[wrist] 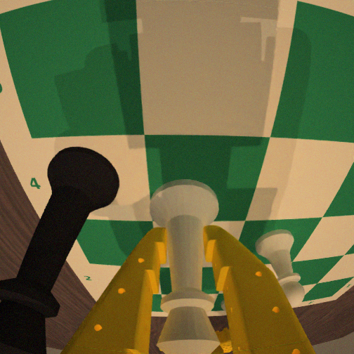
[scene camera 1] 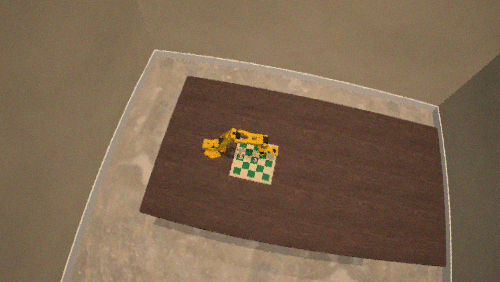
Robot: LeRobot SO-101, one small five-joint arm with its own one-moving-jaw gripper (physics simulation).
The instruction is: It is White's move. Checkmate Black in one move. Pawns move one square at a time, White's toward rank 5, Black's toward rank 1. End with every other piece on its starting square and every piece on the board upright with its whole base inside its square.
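Frame: origin at the arm's base, x ahead, y left, z up, level; centimetres.
Where they show: hand, tool point: (scene camera 1: 261,151); arm's base, link origin: (scene camera 1: 217,150).
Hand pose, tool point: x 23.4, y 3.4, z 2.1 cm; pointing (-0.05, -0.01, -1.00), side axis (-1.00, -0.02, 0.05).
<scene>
Each offset is from my tool point to the top centre of the thing. "pt": to the spot under its first point. Level surfaces: height alone.
My gripper (scene camera 1: 262,152) (wrist: 185,231) is shut on a slender white chess piece (wrist: 185,255), both jaws pressing its shaft. Its round base points toward the board {pt dy -14.4, dx -12.0, dz -1.6 cm} (scene camera 1: 233,173) (wrist: 200,65) and is drawn over the green square B4; its height above the board is unclear. A black piece (wrist: 52,235) stands on A4, left of the gripper in the wrist view; the arm hides it in the scene view. A white piece {dy -5.0, dx -2.5, dz +1.6 cm} (scene camera 1: 254,160) (wrist: 281,262) stands on C3, right of the gripper. Another white piece {dy -4.8, dx -10.3, dz +4.8 cm} (scene camera 1: 240,157) stands near C1, mostly hidden behind the right jaw in the wrist view.
The yellow arm (scene camera 1: 250,138) reaches from its base at the left over the rank of A squares. The board lies on a dark wooden table {dz -2.1 cm} (scene camera 1: 340,175). The black piece is close beside the left jaw, and the C3 piece is close beside the right jaw, in the wrist view.
</scene>
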